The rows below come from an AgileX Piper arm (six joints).
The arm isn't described. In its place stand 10 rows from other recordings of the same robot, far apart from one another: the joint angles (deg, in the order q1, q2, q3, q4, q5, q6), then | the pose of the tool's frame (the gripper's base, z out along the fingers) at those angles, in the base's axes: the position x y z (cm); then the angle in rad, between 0 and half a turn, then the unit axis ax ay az.
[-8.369, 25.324, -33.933, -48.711, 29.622, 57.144] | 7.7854, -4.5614, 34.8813, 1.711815, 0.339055, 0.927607, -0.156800
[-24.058, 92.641, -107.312, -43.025, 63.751, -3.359] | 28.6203, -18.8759, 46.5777, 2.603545, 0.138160, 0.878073, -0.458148
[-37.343, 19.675, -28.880, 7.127, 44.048, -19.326] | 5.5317, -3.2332, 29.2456, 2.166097, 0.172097, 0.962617, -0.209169
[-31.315, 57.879, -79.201, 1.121, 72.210, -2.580] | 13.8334, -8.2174, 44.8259, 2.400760, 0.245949, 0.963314, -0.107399
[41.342, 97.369, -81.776, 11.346, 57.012, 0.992] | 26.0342, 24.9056, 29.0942, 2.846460, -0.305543, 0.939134, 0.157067
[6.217, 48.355, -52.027, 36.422, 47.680, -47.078] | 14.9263, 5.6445, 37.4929, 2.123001, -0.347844, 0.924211, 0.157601
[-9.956, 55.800, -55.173, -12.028, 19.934, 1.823] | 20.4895, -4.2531, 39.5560, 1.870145, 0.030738, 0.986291, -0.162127
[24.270, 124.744, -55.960, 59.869, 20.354, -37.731] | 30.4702, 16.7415, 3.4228, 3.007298, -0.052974, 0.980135, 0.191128
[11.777, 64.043, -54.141, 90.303, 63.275, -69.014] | 18.2761, 12.1130, 39.1206, 2.221715, -0.336598, 0.728296, 0.596897
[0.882, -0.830, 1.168, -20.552, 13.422, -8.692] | 5.5141, -0.6567, 18.7273, 1.780411, -0.214510, 0.946398, -0.241486
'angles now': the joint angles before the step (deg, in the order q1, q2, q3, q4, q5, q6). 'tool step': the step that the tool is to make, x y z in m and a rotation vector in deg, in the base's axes. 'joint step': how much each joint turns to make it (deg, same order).
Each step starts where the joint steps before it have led.
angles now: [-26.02 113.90 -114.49 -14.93 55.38 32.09]
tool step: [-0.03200 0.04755 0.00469 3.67 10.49 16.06]
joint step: [2.44 -9.01 10.33 9.31 7.21 -17.72]
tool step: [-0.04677 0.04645 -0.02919 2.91 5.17 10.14]
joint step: [2.86 -11.94 21.46 4.68 -4.05 -8.11]
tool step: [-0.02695 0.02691 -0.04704 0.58 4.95 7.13]
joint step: [2.65 -4.61 15.45 0.94 -6.01 -5.04]
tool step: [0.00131 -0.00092 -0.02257 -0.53 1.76 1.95]
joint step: [0.00 1.77 3.07 -0.39 -3.33 -1.94]
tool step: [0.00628 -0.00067 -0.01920 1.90 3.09 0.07]
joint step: [0.00 3.30 0.22 1.09 0.01 -0.52]
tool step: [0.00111 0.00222 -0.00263 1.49 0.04 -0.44]
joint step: [0.10 0.38 0.12 1.59 0.00 -0.13]
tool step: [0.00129 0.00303 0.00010 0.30 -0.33 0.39]
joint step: [0.49 0.00 0.01 0.46 -0.22 -0.11]
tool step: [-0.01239 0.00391 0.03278 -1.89 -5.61 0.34]
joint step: [0.00 -6.01 -0.01 -0.01 0.11 -0.35]
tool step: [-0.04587 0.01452 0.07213 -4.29 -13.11 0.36]
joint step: [0.00 -15.05 0.31 0.01 0.96 -0.36]
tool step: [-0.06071 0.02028 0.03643 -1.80 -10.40 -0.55]
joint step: [0.00 -15.05 4.20 0.90 0.35 0.78]
